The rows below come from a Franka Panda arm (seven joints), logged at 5 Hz.
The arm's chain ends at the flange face. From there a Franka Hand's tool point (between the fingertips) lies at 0.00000 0.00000 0.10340 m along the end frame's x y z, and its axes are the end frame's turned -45 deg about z.
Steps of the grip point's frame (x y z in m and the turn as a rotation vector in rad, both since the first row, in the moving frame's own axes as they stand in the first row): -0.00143 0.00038 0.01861 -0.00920 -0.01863 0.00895; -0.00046 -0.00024 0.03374 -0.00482 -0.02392 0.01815; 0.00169 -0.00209 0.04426 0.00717 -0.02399 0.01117; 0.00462 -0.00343 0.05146 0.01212 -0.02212 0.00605; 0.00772 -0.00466 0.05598 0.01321 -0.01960 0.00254; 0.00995 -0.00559 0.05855 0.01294 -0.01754 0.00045; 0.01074 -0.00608 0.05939 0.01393 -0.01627 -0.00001
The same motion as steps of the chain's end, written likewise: -0.00004 -0.00075 0.01863 -0.01968 -0.00667 0.00895; 0.00092 -0.00193 0.03377 -0.02032 -0.01351 0.01815; 0.00200 -0.00389 0.04429 -0.01189 -0.02203 0.01117; 0.00335 -0.00642 0.05149 -0.00707 -0.02421 0.00605; 0.00456 -0.00922 0.05601 -0.00452 -0.02320 0.00254; 0.00531 -0.01132 0.05857 -0.00325 -0.02155 0.00045; 0.00550 -0.01206 0.05941 -0.00165 -0.02135 -0.00001
